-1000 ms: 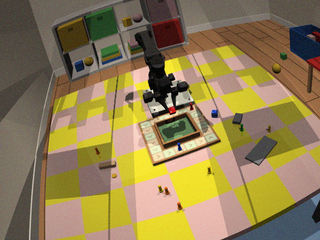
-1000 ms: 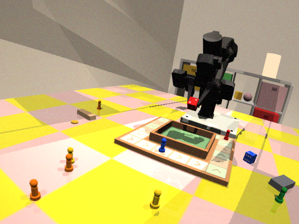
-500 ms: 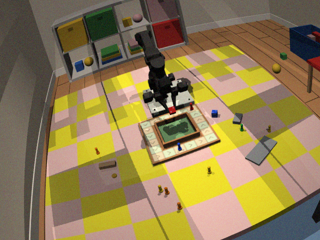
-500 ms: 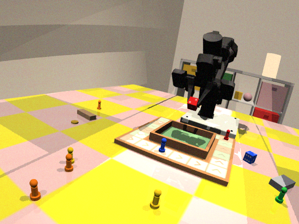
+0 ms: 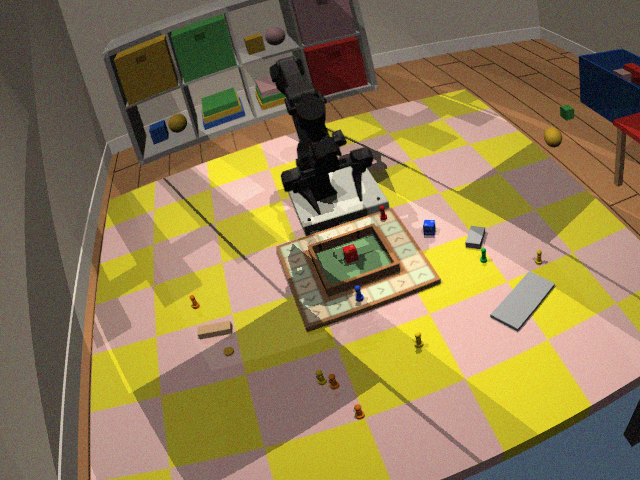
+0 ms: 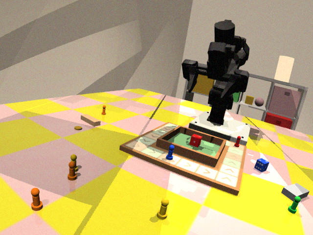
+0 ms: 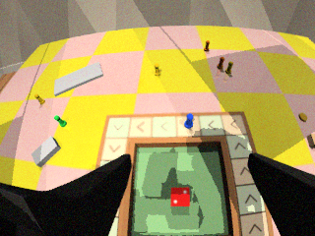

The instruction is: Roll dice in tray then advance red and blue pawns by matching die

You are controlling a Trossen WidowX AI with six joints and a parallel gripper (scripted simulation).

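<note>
Right now the red pawn is 130 mm below my gripper tip, 120 mm to the left of it and 110 mm behind it. From my gripper tip the other things lie so: green pawn: 250 mm to the left, 150 mm ahead, 140 mm below; blue pawn: 130 mm below, 110 mm ahead, 30 mm to the right; small grey block: 270 mm to the left, 150 mm below, 80 mm ahead.
</note>
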